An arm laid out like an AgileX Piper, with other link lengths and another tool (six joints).
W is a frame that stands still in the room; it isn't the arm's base.
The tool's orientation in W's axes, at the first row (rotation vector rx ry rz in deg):
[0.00, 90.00, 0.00]
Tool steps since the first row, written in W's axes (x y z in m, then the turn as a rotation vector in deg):
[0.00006, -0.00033, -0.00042, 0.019, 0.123, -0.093]
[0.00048, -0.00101, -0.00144, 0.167, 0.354, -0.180]
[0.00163, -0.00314, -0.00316, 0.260, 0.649, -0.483]
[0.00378, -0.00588, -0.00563, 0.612, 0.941, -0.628]
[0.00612, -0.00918, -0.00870, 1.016, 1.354, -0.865]
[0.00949, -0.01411, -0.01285, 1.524, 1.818, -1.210]
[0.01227, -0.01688, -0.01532, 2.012, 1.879, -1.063]
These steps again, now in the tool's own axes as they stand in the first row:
[0.00042, -0.00033, 0.00006, 0.093, 0.123, 0.019]
[0.00144, -0.00101, 0.00048, 0.180, 0.354, 0.167]
[0.00316, -0.00314, 0.00163, 0.483, 0.649, 0.260]
[0.00563, -0.00588, 0.00378, 0.628, 0.941, 0.612]
[0.00870, -0.00918, 0.00612, 0.865, 1.354, 1.016]
[0.01285, -0.01411, 0.00949, 1.210, 1.818, 1.524]
[0.01532, -0.01688, 0.01227, 1.063, 1.879, 2.012]

